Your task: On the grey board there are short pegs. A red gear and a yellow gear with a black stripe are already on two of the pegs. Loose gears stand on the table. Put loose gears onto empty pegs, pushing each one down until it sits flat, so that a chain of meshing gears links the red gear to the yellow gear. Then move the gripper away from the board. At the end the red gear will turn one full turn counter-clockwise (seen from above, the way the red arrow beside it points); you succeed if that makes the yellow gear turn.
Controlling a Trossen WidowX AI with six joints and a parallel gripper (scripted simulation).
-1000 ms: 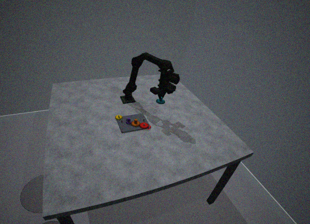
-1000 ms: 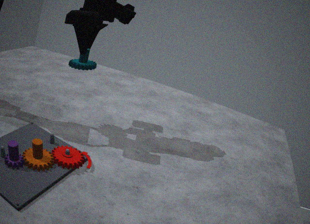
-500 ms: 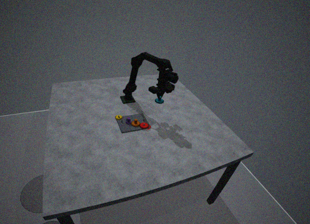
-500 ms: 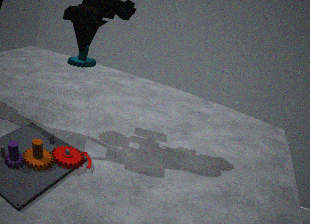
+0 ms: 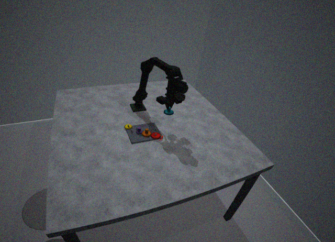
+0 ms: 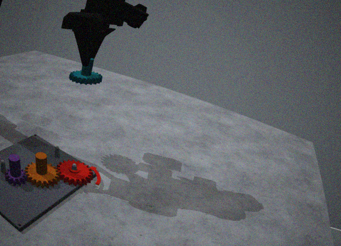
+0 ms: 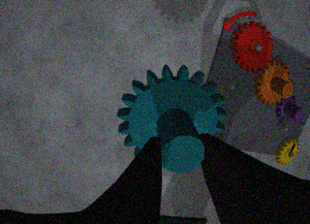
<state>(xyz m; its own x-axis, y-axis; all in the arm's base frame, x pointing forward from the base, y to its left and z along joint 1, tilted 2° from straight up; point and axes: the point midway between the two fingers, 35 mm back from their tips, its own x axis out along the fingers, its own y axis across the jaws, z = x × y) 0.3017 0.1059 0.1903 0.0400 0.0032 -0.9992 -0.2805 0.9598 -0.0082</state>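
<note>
My gripper tip is now 20 cm to the left of the purple gear, 13 cm above it and 1 cm short of it. Also, from my gripper tip: red gear 14 cm below, 11 cm to the right, 7 cm ahead; then teal gear 1 cm below; then red arrow 15 cm below, 10 cm ahead, 8 cm to the right.
</note>
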